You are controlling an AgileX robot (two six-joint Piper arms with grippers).
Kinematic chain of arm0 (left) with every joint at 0, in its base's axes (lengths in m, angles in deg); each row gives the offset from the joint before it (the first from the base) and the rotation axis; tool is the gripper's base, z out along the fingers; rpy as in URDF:
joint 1: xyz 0 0 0.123 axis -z
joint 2: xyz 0 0 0 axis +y
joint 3: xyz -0.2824 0 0.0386 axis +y
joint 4: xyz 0.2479 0 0.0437 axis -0.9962 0 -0.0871
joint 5: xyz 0 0 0 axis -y
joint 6: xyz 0.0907 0 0.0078 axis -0.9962 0 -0.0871
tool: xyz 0 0 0 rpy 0 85 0
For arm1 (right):
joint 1: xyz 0 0 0.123 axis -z
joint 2: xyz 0 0 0 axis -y
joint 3: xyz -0.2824 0 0.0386 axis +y
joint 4: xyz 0.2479 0 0.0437 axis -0.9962 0 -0.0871
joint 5: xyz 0 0 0 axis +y
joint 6: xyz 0.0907 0 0.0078 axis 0.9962 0 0.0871
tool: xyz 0 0 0 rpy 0 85 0
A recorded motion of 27 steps. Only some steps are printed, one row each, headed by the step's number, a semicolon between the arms.
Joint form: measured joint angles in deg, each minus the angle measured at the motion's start. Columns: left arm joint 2, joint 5, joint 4, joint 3, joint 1, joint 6; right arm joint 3, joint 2, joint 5, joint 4, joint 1, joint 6.
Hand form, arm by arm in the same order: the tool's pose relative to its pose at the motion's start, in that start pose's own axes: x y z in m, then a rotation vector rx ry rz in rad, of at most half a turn. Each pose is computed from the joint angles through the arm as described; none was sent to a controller.
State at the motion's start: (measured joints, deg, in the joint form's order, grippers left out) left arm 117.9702 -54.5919 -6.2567 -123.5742 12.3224 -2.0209; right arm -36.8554 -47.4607 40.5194 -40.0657 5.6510 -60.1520
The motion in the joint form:
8: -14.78 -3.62 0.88 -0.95 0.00 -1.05; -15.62 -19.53 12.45 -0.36 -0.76 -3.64
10: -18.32 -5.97 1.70 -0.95 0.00 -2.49; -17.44 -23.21 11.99 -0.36 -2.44 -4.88
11: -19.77 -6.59 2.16 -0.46 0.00 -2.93; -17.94 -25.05 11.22 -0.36 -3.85 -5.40
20: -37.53 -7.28 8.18 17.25 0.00 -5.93; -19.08 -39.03 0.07 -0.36 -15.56 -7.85
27: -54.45 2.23 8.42 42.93 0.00 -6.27; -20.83 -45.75 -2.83 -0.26 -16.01 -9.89
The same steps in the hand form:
8: -0.0248 0.0138 -0.1357 -0.0120 -0.2096 -0.0133; -0.0417 -0.0305 0.0454 -0.2358 0.1483 -0.0351
10: -0.0226 0.0154 -0.1671 -0.0054 -0.2307 0.0009; -0.0461 -0.0324 0.0611 -0.2677 0.1644 -0.0605
11: -0.0206 0.0156 -0.1778 0.0002 -0.2371 0.0042; -0.0472 -0.0309 0.0708 -0.2859 0.1733 -0.0751
20: 0.0326 0.0082 -0.2486 0.0925 -0.2360 0.0174; -0.0397 -0.0014 0.1525 -0.3652 0.2454 -0.1709
27: 0.1088 0.0017 -0.2608 0.0914 -0.2491 0.0158; -0.0287 -0.0053 0.1853 -0.3656 0.2910 -0.1869

